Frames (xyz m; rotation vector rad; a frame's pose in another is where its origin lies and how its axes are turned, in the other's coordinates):
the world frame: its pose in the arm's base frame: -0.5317 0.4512 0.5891 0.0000 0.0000 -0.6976
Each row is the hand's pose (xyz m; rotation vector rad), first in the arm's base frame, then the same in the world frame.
Working: the arm's base frame: its pose in the world frame: 0.6973 -0.0042 -0.5891 0.0000 0.0000 0.6976

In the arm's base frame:
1: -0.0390 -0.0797 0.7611 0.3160 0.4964 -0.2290
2: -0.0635 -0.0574 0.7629 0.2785 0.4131 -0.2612
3: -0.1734 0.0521 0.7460 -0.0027 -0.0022 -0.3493
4: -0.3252 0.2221 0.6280 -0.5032 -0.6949 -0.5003
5: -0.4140 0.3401 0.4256 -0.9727 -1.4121 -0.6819
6: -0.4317 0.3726 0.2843 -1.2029 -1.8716 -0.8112
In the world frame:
1: 0.7186 -0.0904 0.1720 0.1281 0.5782 0.4483
2: 0.6855 -0.0890 0.1738 0.1211 0.4857 0.4219
3: 0.5310 -0.0757 0.1569 -0.0018 -0.0030 0.3483
4: 0.3054 -0.0429 0.0389 -0.2330 -0.8167 0.1546
5: 0.1616 -0.0095 -0.1635 -0.4205 -1.6171 -0.1591
6: 0.1271 0.0040 -0.3048 -0.4719 -2.0863 -0.4160

